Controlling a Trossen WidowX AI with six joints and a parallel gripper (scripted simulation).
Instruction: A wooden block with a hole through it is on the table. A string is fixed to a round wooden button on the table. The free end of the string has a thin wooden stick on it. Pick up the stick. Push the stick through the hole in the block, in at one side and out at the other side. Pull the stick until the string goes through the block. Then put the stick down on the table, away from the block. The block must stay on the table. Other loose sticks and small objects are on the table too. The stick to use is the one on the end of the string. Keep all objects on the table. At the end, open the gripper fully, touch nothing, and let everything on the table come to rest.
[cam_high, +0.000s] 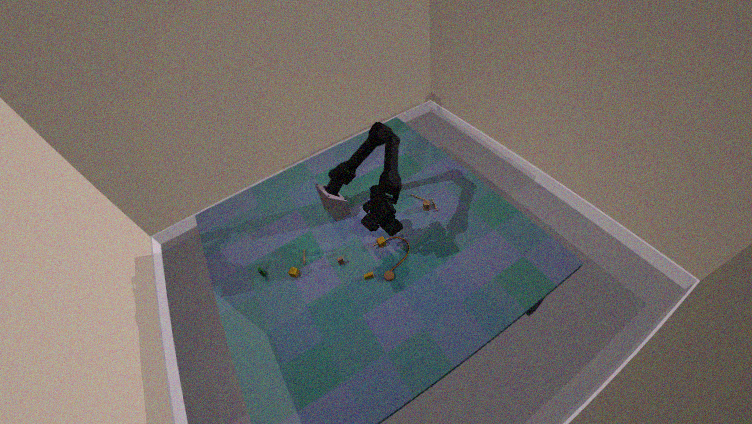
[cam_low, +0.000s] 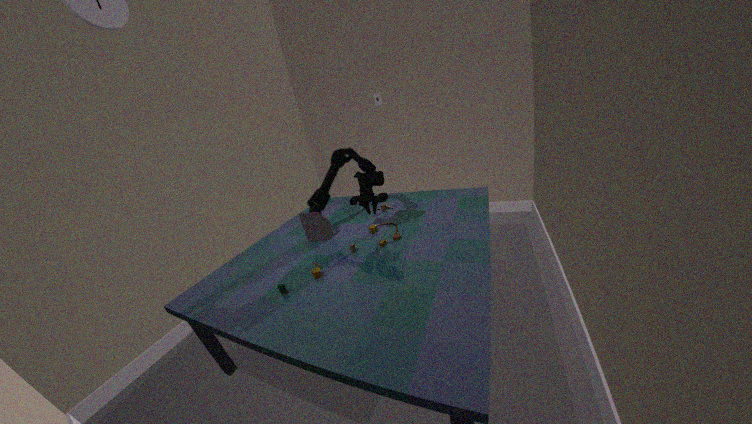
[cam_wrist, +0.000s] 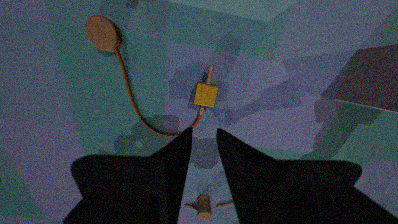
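Now: the yellow block 3 cm to the right of my gripper tip and 7 cm below it. From my gripper tip the other things lie so: thin wooden stick: 1 cm to the right, 7 cm below; then round wooden button: 15 cm ahead, 7 cm to the right, 8 cm below; then short wooden piece: 21 cm to the right, 7 cm below.
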